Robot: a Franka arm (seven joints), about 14 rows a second.
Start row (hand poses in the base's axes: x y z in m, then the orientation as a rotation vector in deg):
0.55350 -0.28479 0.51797 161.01 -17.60 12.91
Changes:
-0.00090 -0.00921 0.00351 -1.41 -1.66 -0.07
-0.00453 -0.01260 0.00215 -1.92 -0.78 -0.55
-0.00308 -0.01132 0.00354 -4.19 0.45 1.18
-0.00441 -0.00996 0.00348 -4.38 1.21 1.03
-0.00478 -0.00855 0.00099 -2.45 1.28 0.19
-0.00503 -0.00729 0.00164 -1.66 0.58 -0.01
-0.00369 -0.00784 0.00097 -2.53 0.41 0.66
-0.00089 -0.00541 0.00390 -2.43 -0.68 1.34
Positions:
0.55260 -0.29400 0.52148 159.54 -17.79 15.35
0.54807 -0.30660 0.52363 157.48 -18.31 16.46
0.54499 -0.31792 0.52717 153.65 -15.66 16.49
0.54058 -0.32788 0.53065 149.62 -13.02 15.46
0.53580 -0.33643 0.53164 147.33 -11.87 13.97
0.53077 -0.34372 0.53328 145.72 -11.38 13.30
0.52708 -0.35156 0.53425 143.34 -9.98 13.14
0.52619 -0.35697 0.53815 141.05 -8.22 14.61

